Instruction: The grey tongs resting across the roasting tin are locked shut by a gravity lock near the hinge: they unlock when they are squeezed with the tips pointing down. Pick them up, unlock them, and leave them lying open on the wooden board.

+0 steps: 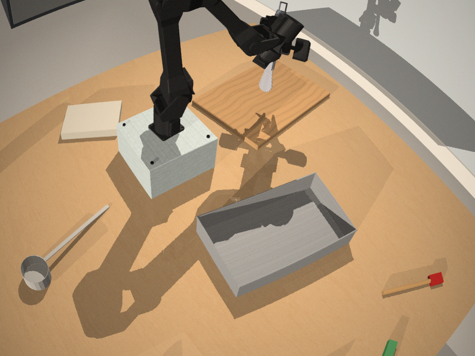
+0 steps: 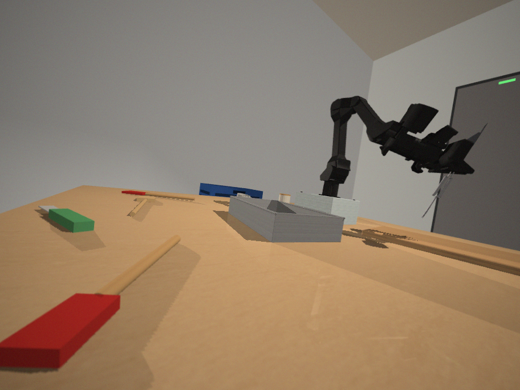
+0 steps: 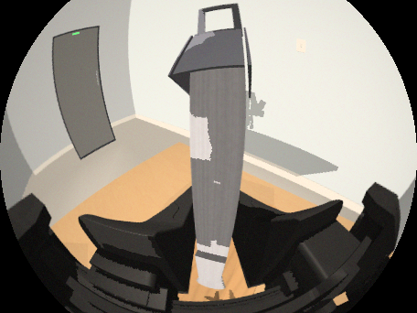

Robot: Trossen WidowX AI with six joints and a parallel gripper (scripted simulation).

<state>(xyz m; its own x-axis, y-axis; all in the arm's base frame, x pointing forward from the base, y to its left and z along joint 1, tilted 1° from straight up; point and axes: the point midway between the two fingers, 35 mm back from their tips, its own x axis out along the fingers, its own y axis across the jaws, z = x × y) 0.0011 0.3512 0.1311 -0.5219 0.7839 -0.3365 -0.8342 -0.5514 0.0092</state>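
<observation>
The wooden board lies 2 cm ahead of my gripper tip, 2 cm to the right of it and 21 cm below it. Also, from my gripper tip: beige slab 23 cm behind, 47 cm to the right, 20 cm below; then grey roasting tin 36 cm ahead, 34 cm to the right, 18 cm below.
</observation>
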